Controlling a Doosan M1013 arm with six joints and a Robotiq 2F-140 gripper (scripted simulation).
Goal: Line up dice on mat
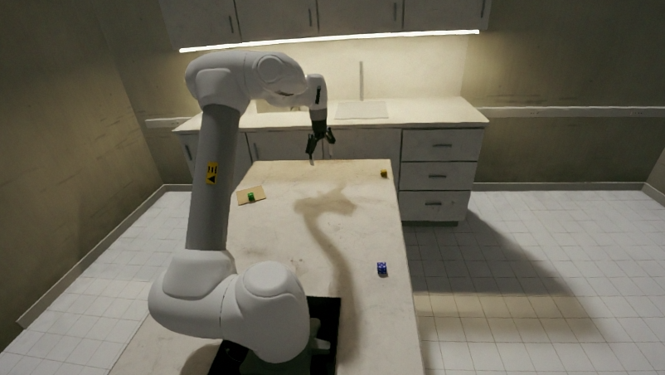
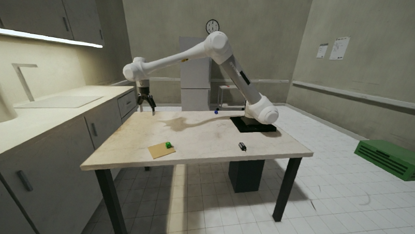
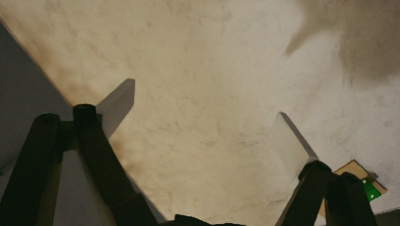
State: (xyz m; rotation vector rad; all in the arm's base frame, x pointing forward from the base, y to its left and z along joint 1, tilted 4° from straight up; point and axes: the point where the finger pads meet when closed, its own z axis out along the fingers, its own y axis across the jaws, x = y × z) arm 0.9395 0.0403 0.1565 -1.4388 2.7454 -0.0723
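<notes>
My hand is 330 mm to the left of the yellow die, 110 mm above it and 40 mm short of it. From my hand the other things lie so: tan mat 360 mm to the left, 180 mm behind, 120 mm below; then green die 340 mm to the left, 220 mm behind, 110 mm below; then blue die 640 mm behind, 300 mm to the right, 110 mm below.
</notes>
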